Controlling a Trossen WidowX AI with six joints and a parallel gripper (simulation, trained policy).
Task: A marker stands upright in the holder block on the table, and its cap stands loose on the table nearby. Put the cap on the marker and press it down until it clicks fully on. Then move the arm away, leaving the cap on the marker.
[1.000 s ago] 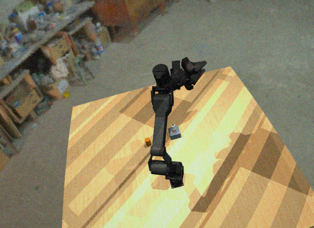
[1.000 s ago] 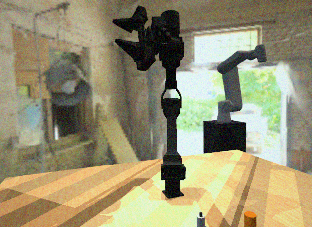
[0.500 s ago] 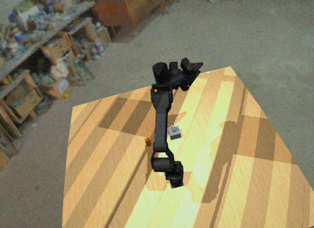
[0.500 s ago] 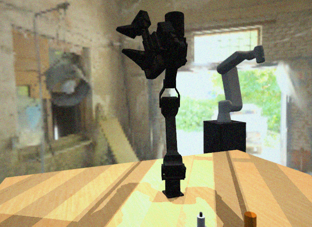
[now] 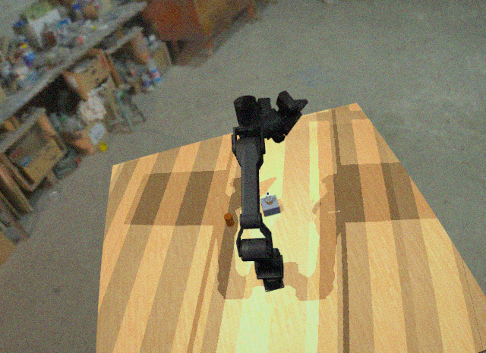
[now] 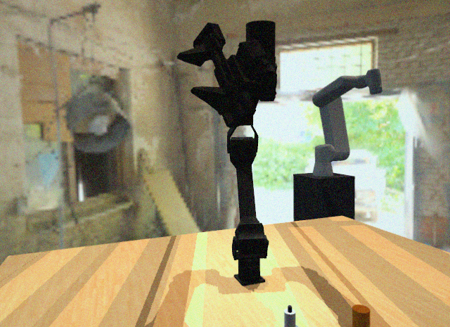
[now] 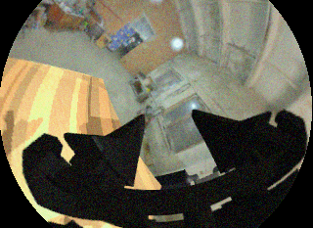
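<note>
Now: the orange cap 5 cm ahead of my gripper tip, 31 cm to the left of it and 46 cm below it. Also, from my gripper tip: grey holder block: 7 cm ahead, 15 cm to the left, 46 cm below.
</note>
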